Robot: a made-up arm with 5 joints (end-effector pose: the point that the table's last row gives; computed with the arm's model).
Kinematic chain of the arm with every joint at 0, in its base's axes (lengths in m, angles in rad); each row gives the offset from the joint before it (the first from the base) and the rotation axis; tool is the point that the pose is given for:
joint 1: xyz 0 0 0.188 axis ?
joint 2: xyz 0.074 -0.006 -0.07 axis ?
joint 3: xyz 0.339 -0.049 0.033 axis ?
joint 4: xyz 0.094 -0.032 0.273 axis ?
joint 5: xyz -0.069 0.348 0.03 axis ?
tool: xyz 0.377 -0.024 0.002
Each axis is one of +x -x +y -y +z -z.
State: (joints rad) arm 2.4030 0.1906 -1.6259 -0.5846 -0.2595
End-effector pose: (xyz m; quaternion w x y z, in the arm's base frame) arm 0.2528 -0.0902 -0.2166 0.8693 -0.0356 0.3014 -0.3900
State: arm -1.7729 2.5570 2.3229 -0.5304 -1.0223
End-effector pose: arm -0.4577 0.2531 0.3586 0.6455 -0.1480 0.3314 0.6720
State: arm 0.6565 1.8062 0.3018 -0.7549 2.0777
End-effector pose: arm 0.7468 -0.1677 -0.5621 0.7617 -0.0851 0.5646 0.3062
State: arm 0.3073 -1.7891 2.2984 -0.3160 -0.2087
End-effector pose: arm 0.2730 -0.5524 0.0140 0.1139 -0.5049 0.4563 -0.7238
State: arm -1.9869 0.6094 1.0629 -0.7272 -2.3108
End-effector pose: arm -0.0645 0.1666 1.1828 0.2150 0.8940 -0.1800 0.3496
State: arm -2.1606 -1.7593 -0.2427 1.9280 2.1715
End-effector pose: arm 0.1689 0.2345 0.2915 0.3526 0.9198 -0.1625 0.0579
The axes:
joint 1: +y
joint 2: +x
joint 3: +y
joint 4: +z
joint 5: -x

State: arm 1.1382 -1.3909 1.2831 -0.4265 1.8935
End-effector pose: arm 0.1368 -0.3546 -0.7104 0.4815 0.6604 -0.4146 -0.4002
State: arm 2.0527 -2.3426 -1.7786 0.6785 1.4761
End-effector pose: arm -0.3859 -0.2168 0.3118 0.2649 0.1800 -0.6760 0.6637
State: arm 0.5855 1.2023 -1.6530 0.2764 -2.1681
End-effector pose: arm 0.2912 -0.1610 0.4319 0.1968 0.7708 -0.5694 0.2073
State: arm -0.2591 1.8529 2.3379 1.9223 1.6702
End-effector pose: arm 0.8569 -0.0812 0.4137 0.0993 0.7064 -0.4312 0.5525
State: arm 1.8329 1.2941 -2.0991 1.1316 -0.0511
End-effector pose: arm 0.1489 0.2579 -0.0435 0.9720 -0.2279 0.0339 -0.0466
